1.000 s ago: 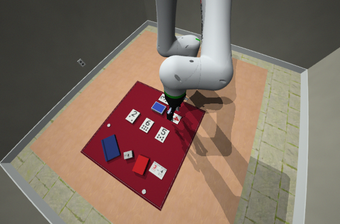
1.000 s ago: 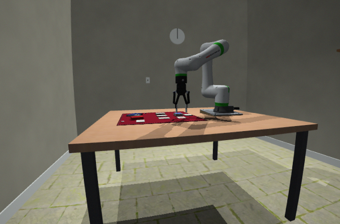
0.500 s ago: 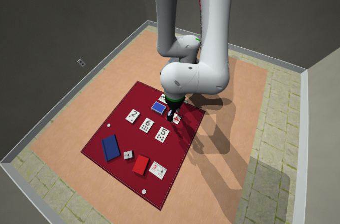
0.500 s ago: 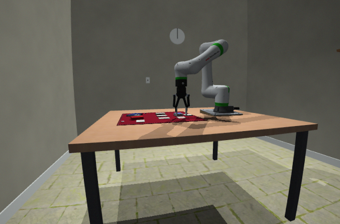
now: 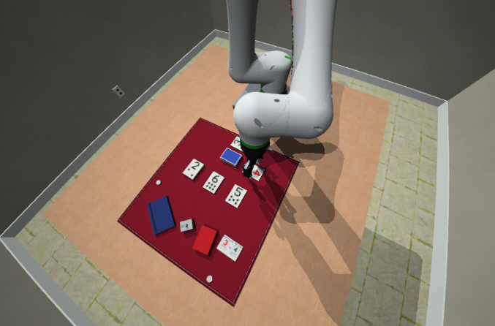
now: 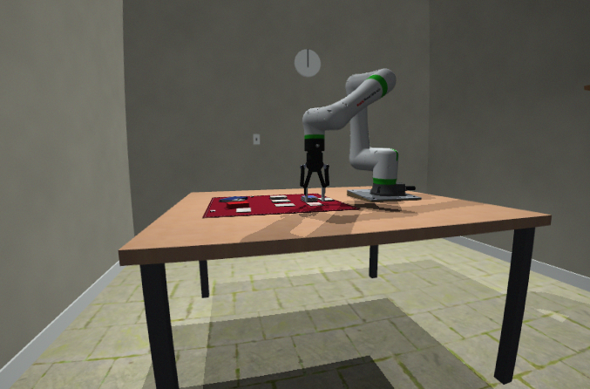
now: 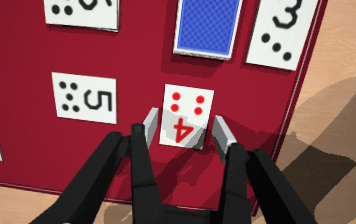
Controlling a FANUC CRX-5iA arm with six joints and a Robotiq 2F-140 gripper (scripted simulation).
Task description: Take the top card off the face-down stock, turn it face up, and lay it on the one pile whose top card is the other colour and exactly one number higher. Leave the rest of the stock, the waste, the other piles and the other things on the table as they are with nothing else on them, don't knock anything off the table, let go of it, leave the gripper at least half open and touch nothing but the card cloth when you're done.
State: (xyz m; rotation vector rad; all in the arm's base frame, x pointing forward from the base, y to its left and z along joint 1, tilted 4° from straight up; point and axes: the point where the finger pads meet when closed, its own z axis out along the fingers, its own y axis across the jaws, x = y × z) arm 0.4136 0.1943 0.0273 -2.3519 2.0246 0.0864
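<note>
Now: hand 190 mm short of the red card cloth, 90 mm to the left of it and 50 mm above it. From my hand the other things lie so: red box: 360 mm ahead, 30 mm to the left, 30 mm below; then small white box: 370 mm ahead, 70 mm to the right, 20 mm below; then blue notebook: 410 mm ahead, 190 mm to the right, 40 mm below.
</note>
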